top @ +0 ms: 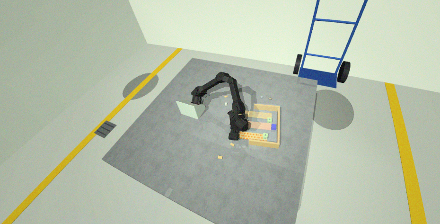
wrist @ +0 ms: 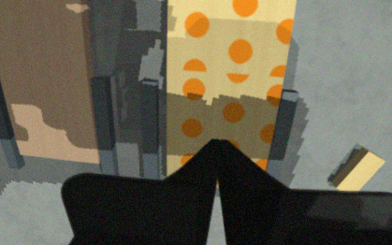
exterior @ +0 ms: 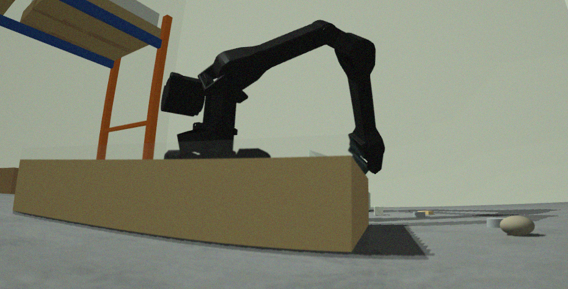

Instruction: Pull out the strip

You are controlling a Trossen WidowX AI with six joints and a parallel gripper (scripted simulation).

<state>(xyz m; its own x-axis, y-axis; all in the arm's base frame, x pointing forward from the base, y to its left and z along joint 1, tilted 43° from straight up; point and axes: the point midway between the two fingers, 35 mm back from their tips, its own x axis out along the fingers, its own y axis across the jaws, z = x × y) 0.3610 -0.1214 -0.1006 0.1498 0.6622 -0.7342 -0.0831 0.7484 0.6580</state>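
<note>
My gripper tip is now 9 cm short of the dotted strip and 1 cm to the right of it.
</note>
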